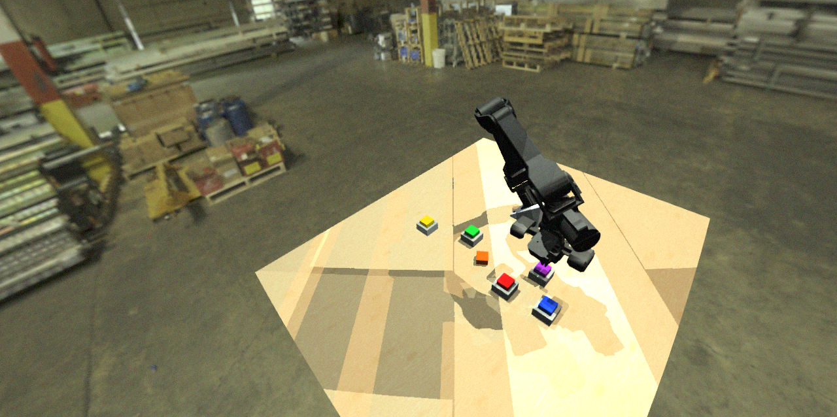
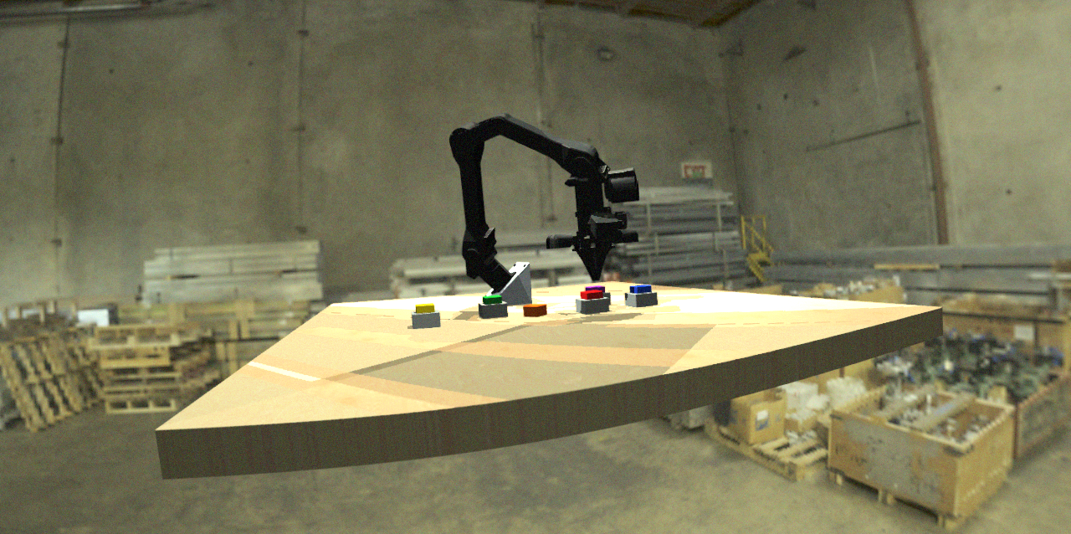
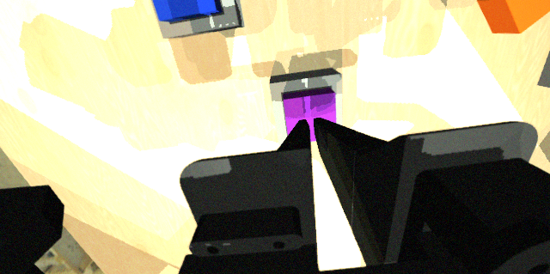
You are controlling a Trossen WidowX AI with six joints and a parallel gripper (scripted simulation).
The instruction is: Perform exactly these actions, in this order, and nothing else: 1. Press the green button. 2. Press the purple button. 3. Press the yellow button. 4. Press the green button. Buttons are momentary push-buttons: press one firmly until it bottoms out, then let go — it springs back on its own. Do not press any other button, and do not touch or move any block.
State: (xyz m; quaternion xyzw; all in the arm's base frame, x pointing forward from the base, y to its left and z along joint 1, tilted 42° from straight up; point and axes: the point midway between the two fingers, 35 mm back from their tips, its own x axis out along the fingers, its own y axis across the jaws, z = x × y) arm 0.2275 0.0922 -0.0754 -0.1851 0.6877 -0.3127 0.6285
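Now: gripper tip 20 mm above the purple button. Round my gripper tip: orange block (30 mm ahead, 160 mm to the right, 40 mm below); red button (80 mm ahead, 60 mm to the right, 20 mm below); blue button (90 mm ahead, 50 mm to the left, 20 mm below).
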